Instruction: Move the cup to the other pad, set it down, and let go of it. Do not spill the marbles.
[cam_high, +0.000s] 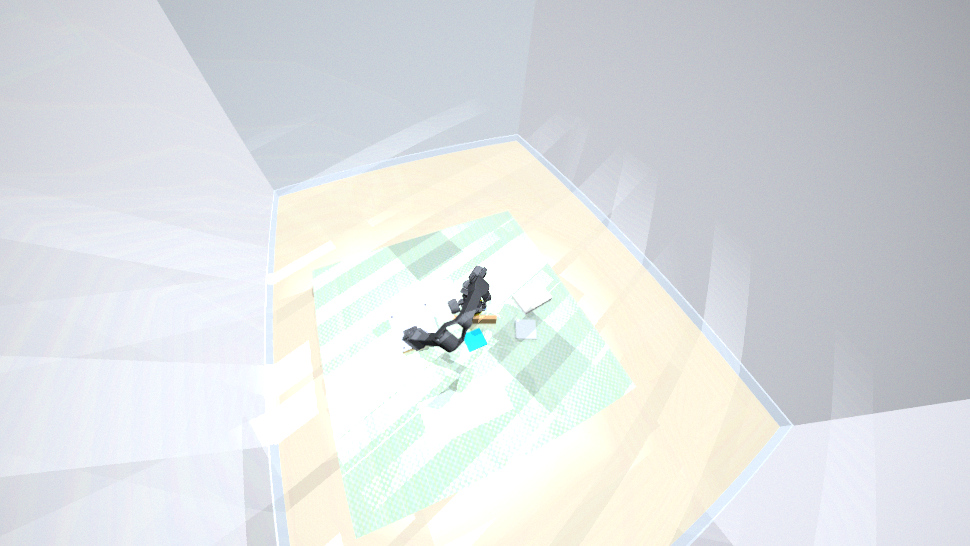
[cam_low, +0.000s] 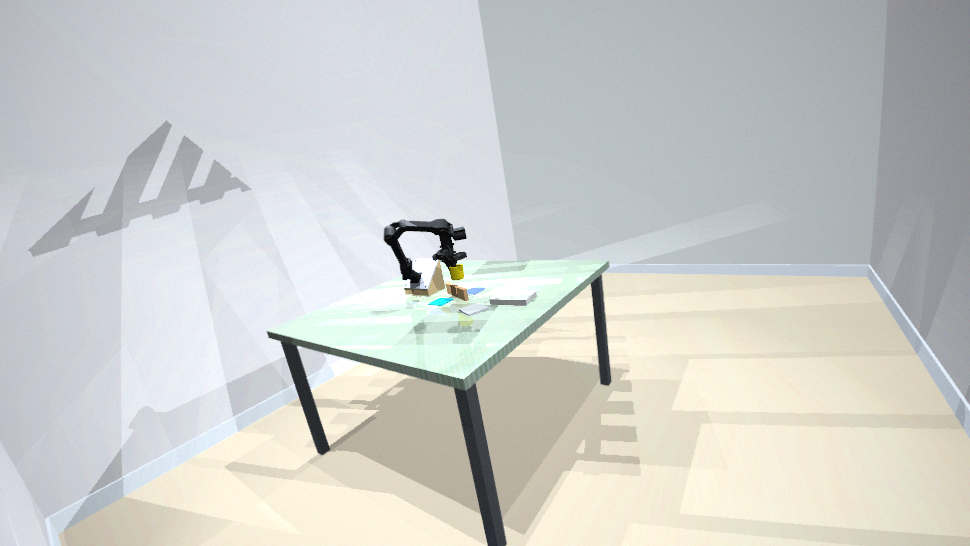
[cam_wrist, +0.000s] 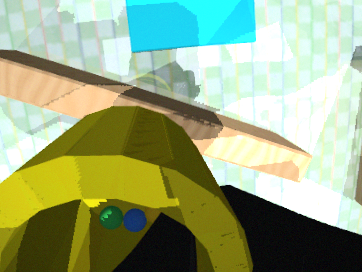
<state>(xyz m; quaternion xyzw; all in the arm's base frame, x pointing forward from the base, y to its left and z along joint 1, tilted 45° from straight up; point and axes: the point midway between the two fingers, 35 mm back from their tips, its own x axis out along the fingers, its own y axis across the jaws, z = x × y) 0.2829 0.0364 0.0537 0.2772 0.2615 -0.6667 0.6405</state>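
The cyan pad lies 2 cm behind my gripper tip, 10 cm to the right of it and 13 cm below it. From my gripper tip the other things lie so: green marble: 4 cm ahead, 1 cm to the left, 2 cm below; then blue marble: 3 cm ahead, 2 cm to the left, 2 cm below; then yellow cup: 2 cm ahead.
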